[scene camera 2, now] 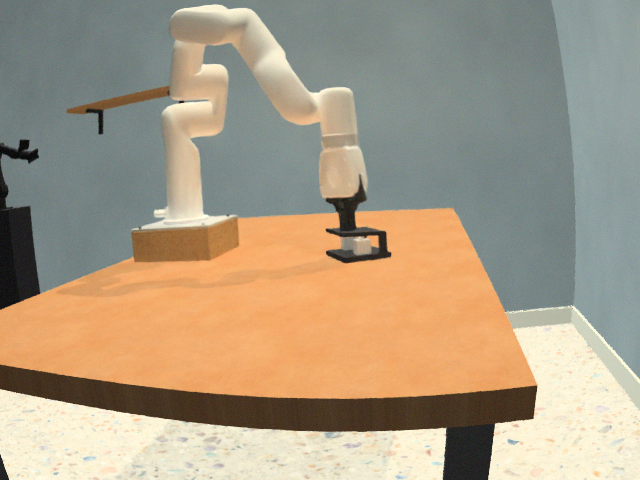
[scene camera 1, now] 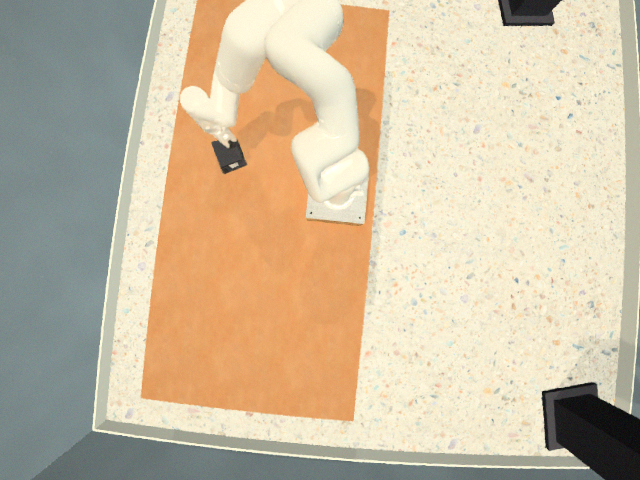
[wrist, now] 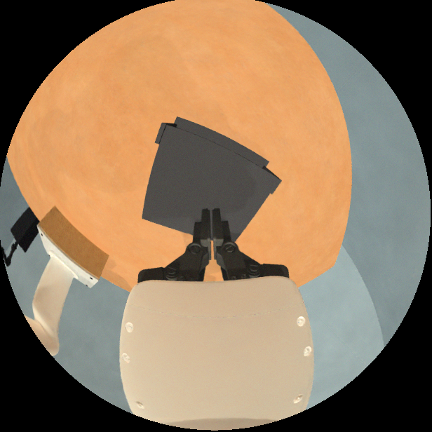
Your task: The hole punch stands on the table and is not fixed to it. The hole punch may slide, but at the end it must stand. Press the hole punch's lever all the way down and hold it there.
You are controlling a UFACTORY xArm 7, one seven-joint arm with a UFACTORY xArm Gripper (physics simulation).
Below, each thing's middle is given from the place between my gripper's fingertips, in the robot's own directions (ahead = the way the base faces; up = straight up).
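My gripper is 2 cm above the flat black lever (wrist: 189,173), 2 cm short of it and 2 cm to the right of it. Counting from my hand again, I find the black hole punch (scene camera 2: 352,249) 3 cm below, 2 cm ahead and 2 cm to the left.
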